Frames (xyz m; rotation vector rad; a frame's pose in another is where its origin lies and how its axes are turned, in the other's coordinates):
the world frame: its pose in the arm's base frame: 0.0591 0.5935 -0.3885 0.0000 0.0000 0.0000
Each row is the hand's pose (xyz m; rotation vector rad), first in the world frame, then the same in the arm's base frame.
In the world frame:
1: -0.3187 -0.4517 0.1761 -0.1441 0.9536 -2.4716
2: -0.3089 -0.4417 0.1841 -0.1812 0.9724 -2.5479
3: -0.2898 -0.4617 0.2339 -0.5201 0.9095 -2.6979
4: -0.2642 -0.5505 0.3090 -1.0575 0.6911 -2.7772
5: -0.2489 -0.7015 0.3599 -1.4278 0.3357 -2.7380
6: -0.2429 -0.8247 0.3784 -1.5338 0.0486 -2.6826
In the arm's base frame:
1: -0.2596 0.1418 -0.2124 -0.1441 0.9536 -2.4716
2: -0.2498 0.1518 -0.2044 -0.1812 0.9724 -2.5479
3: -0.2307 0.1318 -0.1546 -0.5201 0.9095 -2.6979
4: -0.2051 0.0430 -0.0795 -1.0575 0.6911 -2.7772
5: -0.1898 -0.1080 -0.0286 -1.4278 0.3357 -2.7380
6: -0.1838 -0.2312 -0.0101 -1.5338 0.0486 -2.6826

